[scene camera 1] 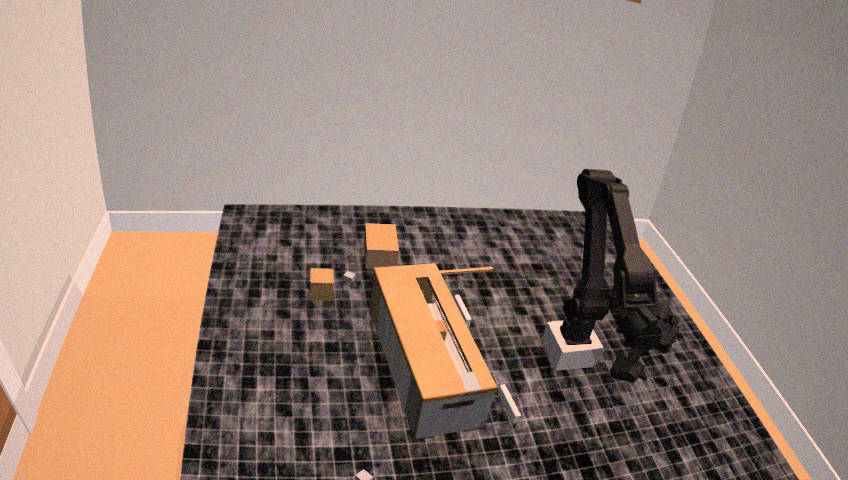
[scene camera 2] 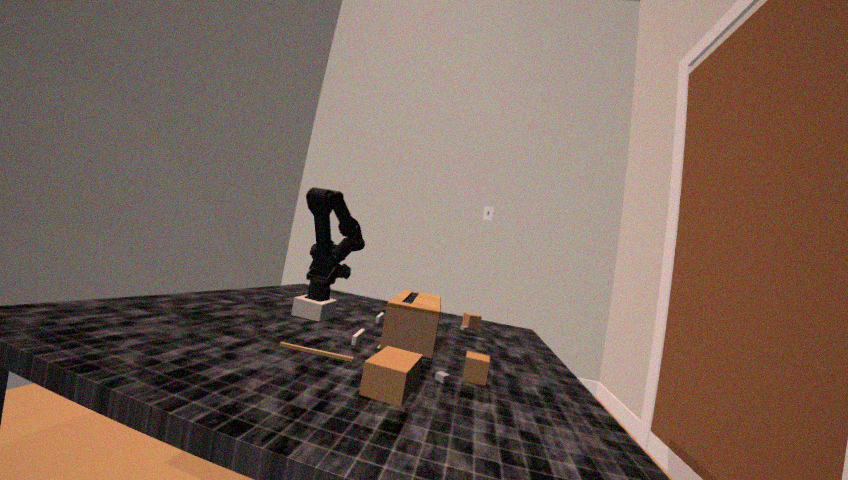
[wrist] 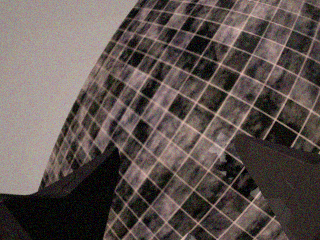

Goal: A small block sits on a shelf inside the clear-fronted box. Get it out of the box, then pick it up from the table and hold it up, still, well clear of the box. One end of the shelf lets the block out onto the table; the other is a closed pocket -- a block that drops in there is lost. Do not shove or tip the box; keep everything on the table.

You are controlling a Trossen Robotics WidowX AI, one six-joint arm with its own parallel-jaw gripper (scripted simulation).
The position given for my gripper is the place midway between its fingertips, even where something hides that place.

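Observation:
My gripper [scene camera 1: 653, 363], a long box [scene camera 1: 444, 387]. The box again [scene camera 2: 411, 321]. My gripper [wrist: 178, 147]. Long box out of frame in the wrist view.

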